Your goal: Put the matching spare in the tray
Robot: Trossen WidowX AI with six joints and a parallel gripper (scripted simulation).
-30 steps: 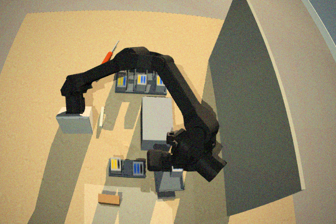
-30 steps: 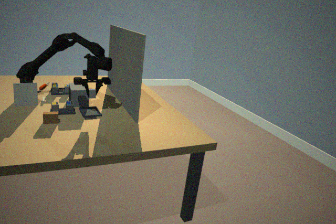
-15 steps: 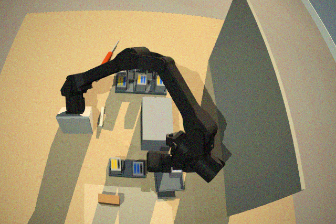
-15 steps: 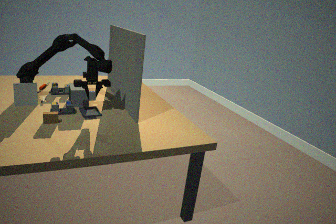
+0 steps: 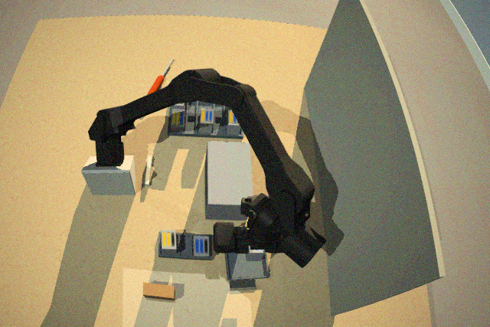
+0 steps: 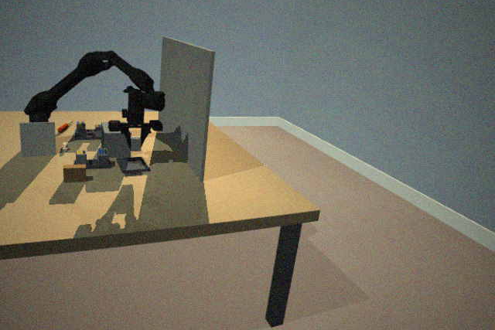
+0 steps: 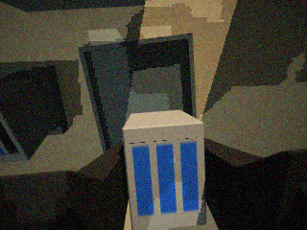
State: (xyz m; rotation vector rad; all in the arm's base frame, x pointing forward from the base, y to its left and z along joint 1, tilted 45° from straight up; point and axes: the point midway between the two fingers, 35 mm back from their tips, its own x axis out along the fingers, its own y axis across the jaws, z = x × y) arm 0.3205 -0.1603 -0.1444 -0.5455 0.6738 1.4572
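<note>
My gripper tip is now 1 cm past the dark tray and 7 cm above it. Also, from my gripper tip: grey mounted unit 4 cm behind, 19 cm to the left, 2 cm below; dark holder 15 cm behind, 3 cm to the left, 6 cm below; tall grey panel 22 cm ahead, 16 cm to the left, 16 cm above.
</note>
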